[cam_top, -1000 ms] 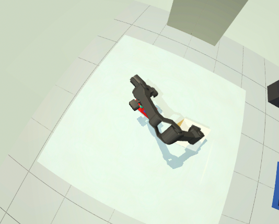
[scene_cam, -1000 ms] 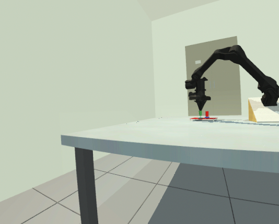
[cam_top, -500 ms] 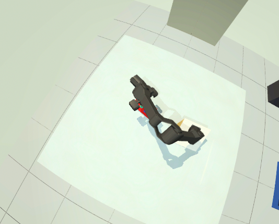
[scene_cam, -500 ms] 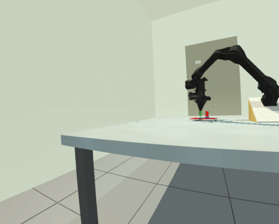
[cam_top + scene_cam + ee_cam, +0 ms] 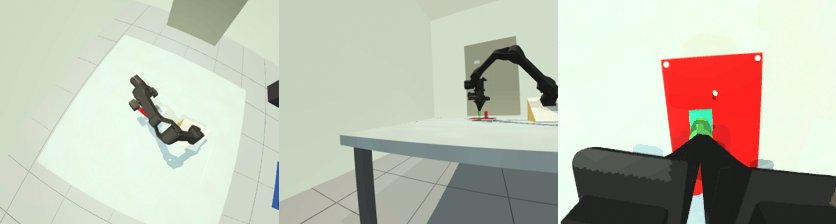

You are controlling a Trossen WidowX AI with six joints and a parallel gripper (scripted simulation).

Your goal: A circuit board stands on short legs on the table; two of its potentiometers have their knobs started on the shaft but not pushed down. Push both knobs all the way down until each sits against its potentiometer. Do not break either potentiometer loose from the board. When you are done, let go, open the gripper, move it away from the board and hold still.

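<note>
My gripper tip is now 1 cm above the green knob. The rest, counted from my gripper tip: red knob 4 cm behind, 2 cm to the left, 2 cm below.
</note>
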